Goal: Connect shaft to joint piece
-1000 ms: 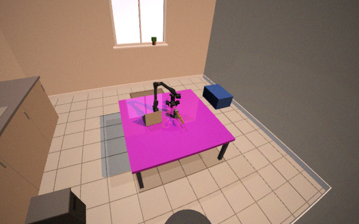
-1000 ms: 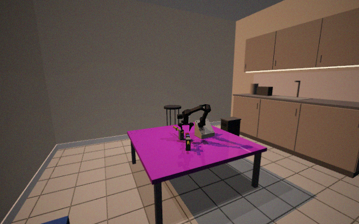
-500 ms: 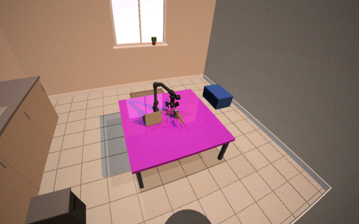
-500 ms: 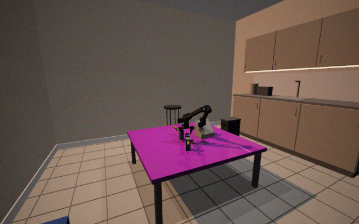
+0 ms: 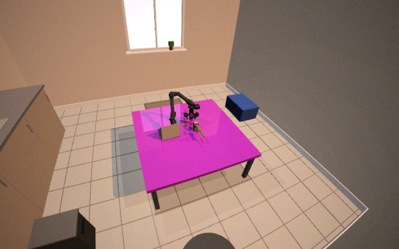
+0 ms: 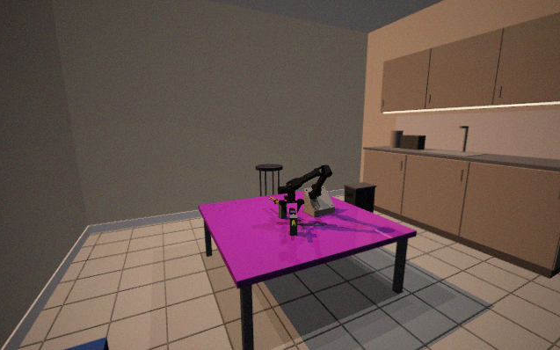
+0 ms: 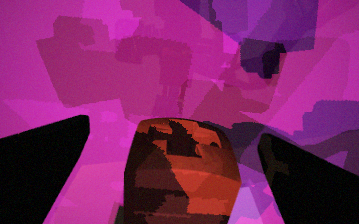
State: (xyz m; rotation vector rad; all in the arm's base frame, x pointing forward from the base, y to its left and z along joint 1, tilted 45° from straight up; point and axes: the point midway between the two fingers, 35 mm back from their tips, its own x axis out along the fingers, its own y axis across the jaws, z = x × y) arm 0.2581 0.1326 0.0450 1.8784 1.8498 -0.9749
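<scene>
Now: the orange joint piece 20 mm to the left of my gripper tip and 20 mm above it.
</scene>
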